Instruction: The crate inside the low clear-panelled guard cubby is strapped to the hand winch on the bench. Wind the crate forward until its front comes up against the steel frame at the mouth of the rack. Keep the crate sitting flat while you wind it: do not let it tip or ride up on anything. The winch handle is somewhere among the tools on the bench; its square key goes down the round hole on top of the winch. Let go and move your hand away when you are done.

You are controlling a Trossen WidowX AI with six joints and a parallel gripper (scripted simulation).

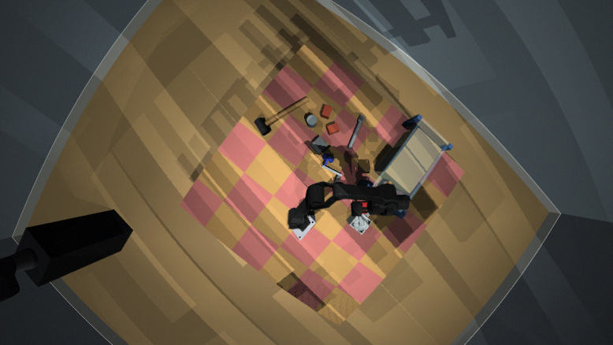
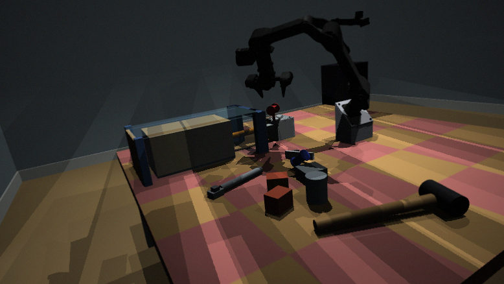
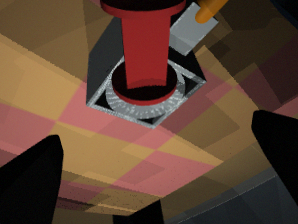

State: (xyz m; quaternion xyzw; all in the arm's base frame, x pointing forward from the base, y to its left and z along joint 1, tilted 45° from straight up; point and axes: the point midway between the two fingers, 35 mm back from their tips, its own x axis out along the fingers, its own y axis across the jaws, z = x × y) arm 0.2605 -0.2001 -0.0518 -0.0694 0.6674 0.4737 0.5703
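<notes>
My gripper tip is 1 cm short of the red knob, 1 cm to the right of it and 6 cm above it. Also, from my gripper tip: grey winch 8 cm behind, 7 cm to the right, 16 cm below; blue-knobbed winch handle 6 cm ahead, 25 cm to the left, 17 cm below; grey crank arm 2 cm behind, 2 cm to the right, 9 cm below.
</notes>
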